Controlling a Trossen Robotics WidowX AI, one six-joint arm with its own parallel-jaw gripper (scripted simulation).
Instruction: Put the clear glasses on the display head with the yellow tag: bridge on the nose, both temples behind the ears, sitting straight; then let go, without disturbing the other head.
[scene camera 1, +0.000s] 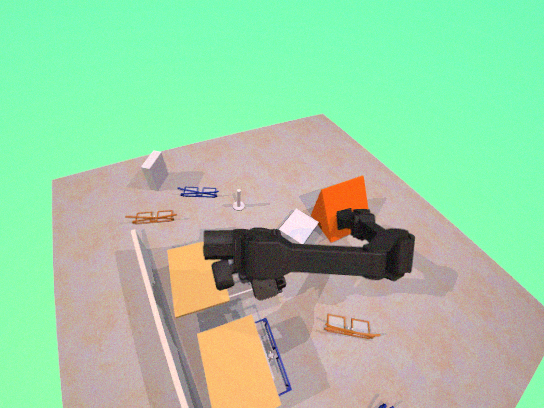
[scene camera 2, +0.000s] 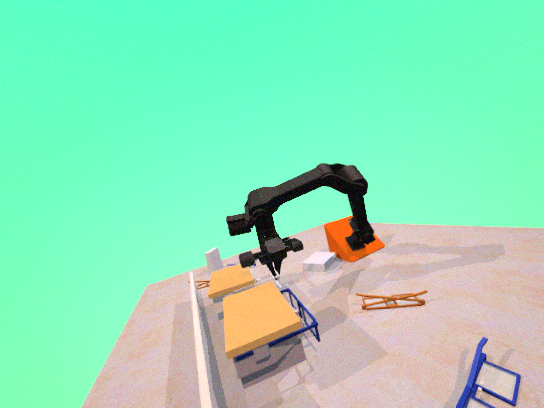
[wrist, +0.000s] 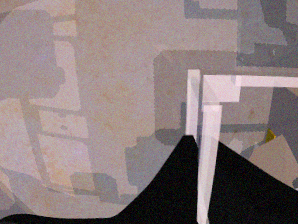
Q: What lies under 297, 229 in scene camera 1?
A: A white block.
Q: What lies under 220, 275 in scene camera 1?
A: My gripper.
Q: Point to a display head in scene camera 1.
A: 193, 286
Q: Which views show my gripper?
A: Scene camera 1, scene camera 2 and the wrist view: all of them.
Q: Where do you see my gripper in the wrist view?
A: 195, 145
